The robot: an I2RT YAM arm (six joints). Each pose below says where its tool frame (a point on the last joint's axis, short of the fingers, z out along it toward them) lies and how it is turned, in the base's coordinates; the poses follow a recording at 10 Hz.
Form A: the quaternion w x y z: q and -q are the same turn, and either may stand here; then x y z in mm.
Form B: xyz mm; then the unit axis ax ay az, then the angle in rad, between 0 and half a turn. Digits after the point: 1 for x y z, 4 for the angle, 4 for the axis.
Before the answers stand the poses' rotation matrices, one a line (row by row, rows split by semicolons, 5 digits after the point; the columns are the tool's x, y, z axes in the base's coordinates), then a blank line. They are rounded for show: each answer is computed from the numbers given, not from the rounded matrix.
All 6 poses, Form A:
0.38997 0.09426 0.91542 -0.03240 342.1 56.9 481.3
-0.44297 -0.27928 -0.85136 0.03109 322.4 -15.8 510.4
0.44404 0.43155 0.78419 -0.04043 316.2 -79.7 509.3
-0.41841 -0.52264 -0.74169 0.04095 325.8 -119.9 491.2
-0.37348 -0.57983 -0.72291 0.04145 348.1 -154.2 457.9
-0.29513 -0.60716 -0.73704 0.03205 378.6 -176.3 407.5
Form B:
-0.67808 0.19784 0.70786; 0.14730 0.98013 -0.13284; -0.72008 0.01420 -0.69375
-0.45156 0.50308 0.73689; 0.44799 0.84207 -0.30036; -0.77162 0.19449 -0.60562
-0.23318 0.71274 0.66153; 0.64093 0.62426 -0.44666; -0.73132 0.31984 -0.60239
-0.10356 0.80954 0.57786; 0.74101 0.45034 -0.49810; -0.66346 0.37661 -0.64651
-0.04863 0.86929 0.49191; 0.80736 0.32416 -0.49304; -0.58805 0.37318 -0.71759
-0.08851 0.91392 0.39613; 0.87608 0.26066 -0.40563; -0.47396 0.31114 -0.82374

342.1 56.9 481.3 0.1024 0.9941 -0.0352 2.3404
322.4 -15.8 510.4 0.3115 0.9496 -0.0347 2.2238
316.2 -79.7 509.3 0.4816 0.8752 -0.0451 2.2214
325.8 -119.9 491.2 0.5754 0.8166 -0.0451 2.2782
348.1 -154.2 457.9 0.6251 0.7793 -0.0447 2.3761
378.6 -176.3 407.5 0.6355 0.7714 -0.0335 2.5424

